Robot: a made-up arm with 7 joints.
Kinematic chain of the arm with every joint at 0, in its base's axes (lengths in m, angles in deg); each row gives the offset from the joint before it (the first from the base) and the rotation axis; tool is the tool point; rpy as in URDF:
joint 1: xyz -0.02 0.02 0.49 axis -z
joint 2: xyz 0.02 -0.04 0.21 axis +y
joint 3: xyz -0.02 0 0.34 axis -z
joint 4: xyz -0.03 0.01 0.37 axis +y
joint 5: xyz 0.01 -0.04 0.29 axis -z
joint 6: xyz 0.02 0 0.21 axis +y
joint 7: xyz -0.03 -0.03 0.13 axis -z
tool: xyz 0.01 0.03 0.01 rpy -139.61 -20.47 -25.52
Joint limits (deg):
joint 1: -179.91..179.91
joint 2: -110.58..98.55
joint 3: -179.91..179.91
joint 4: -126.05..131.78
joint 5: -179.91..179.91
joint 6: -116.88..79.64
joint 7: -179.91..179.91
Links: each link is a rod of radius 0.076 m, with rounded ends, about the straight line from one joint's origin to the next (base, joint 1, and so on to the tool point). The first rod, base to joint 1, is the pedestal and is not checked.
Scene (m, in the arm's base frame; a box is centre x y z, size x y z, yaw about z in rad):
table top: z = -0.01
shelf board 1: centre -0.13 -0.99 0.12 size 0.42 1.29 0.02 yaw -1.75
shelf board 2: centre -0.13 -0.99 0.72 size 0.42 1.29 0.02 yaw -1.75
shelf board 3: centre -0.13 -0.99 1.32 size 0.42 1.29 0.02 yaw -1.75
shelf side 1: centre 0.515 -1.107 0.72 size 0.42 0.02 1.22 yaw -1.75
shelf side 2: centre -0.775 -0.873 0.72 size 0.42 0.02 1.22 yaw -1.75
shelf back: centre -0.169 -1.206 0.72 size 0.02 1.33 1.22 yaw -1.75
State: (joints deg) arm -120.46 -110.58 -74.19 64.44 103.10 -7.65 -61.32
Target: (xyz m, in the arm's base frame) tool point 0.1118 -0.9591 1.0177
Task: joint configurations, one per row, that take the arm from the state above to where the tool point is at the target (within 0.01 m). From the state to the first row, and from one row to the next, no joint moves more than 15 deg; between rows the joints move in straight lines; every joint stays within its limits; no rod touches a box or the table.
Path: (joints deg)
1: -129.42 -110.58 -78.71 76.97 104.58 -11.88 -61.47
2: -138.38 -110.58 -83.23 89.50 106.06 -16.10 -61.63
3: -147.34 -110.58 -87.75 102.03 107.54 -20.33 -61.78
4: -156.30 -110.58 -92.27 114.57 109.02 -24.55 -61.93
5: -151.97 -104.06 -78.70 110.16 108.05 -19.14 -61.15
6: -147.64 -97.54 -65.14 105.75 107.07 -13.74 -60.36
7: -143.32 -91.02 -51.58 101.35 106.10 -8.33 -59.58
8: -137.31 -89.51 -54.13 90.95 105.26 -7.05 -59.87
9: -131.30 -88.00 -56.68 80.55 104.41 -5.78 -60.17
10: -125.30 -86.48 -59.23 70.15 103.57 -4.50 -60.46

